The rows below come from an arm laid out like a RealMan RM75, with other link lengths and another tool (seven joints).
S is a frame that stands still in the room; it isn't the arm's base.
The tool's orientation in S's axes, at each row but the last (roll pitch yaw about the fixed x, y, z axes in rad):
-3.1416, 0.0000, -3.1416
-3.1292, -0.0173, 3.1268
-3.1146, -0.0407, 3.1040
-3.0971, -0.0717, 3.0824
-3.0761, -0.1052, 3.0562
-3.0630, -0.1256, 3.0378
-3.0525, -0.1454, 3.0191
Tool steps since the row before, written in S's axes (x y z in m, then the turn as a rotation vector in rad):
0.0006, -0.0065, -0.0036, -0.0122, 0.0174, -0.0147
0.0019, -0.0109, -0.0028, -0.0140, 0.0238, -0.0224
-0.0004, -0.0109, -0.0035, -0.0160, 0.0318, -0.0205
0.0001, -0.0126, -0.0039, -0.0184, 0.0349, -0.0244
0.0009, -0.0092, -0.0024, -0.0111, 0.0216, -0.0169
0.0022, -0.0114, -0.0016, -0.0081, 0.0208, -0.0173
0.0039, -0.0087, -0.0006, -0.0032, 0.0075, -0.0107
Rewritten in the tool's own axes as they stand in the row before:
-0.0006, -0.0065, 0.0036, 0.0122, 0.0174, 0.0147
-0.0021, -0.0108, 0.0029, 0.0140, 0.0239, 0.0224
-0.0002, -0.0108, 0.0038, 0.0163, 0.0317, 0.0203
-0.0011, -0.0124, 0.0044, 0.0186, 0.0349, 0.0243
-0.0019, -0.0089, 0.0028, 0.0111, 0.0217, 0.0168
-0.0035, -0.0110, 0.0020, 0.0080, 0.0212, 0.0168
-0.0050, -0.0081, 0.0006, 0.0025, 0.0080, 0.0105

